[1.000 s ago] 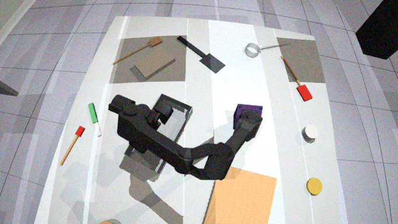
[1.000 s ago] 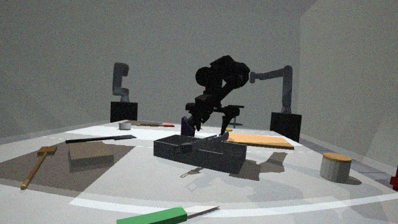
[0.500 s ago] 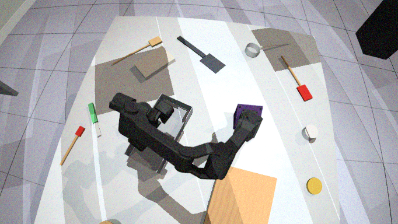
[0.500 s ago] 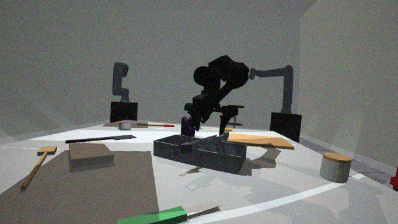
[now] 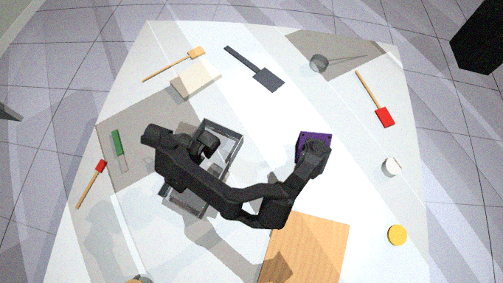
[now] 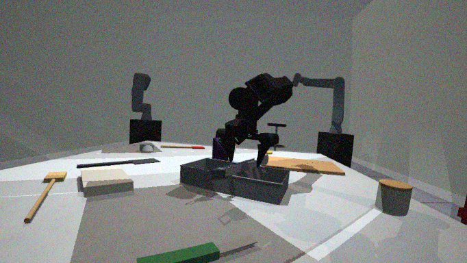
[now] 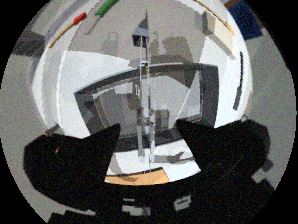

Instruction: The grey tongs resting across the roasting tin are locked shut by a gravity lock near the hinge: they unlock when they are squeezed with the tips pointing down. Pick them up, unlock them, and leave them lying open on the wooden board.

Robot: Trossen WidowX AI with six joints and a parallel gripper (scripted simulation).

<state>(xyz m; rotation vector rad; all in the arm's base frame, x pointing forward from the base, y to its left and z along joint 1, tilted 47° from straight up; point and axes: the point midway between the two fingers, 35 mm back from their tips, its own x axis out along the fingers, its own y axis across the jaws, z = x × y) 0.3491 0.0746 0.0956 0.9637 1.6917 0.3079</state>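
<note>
My gripper tip is 2 cm to the left of the roasting tin and 4 cm above it. Also, from my gripper tip: lidded cylinder: 12 cm ahead, 40 cm to the left, 4 cm below; wooden board: 35 cm behind, 26 cm to the left, 6 cm below; block: 12 cm ahead, 39 cm to the right, 6 cm below.
</note>
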